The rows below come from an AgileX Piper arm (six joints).
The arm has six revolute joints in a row. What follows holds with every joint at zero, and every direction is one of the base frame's. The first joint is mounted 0.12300 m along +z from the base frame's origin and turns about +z. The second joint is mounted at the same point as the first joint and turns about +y. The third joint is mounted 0.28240 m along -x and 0.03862 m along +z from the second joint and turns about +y. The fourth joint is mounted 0.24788 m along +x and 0.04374 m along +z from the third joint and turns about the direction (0.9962, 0, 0.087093). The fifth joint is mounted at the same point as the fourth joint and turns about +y. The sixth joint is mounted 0.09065 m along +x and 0.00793 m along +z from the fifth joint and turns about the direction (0.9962, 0, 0.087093). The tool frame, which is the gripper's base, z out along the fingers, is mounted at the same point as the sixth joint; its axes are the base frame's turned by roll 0.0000, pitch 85.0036 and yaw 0.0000 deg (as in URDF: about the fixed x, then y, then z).
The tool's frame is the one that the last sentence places.
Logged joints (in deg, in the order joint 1, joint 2, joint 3, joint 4, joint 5, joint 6), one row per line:
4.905 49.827 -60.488 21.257 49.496 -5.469
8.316 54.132 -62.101 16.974 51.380 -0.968
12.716 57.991 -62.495 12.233 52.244 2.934
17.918 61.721 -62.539 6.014 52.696 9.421
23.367 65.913 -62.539 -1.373 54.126 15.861
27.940 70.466 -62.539 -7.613 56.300 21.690
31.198 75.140 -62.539 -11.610 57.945 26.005
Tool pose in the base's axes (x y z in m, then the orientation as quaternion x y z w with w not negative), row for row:
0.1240 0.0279 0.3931 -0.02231 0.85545 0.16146 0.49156
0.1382 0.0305 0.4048 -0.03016 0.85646 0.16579 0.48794
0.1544 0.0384 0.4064 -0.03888 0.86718 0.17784 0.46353
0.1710 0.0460 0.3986 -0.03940 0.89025 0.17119 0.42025
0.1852 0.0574 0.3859 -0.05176 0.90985 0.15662 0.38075
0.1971 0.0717 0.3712 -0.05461 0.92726 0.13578 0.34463
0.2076 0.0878 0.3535 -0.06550 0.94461 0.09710 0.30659
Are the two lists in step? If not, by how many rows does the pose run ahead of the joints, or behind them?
The pose runs 2 rows behind the joints: the pose in row i belongs to the joints in row i - 2.
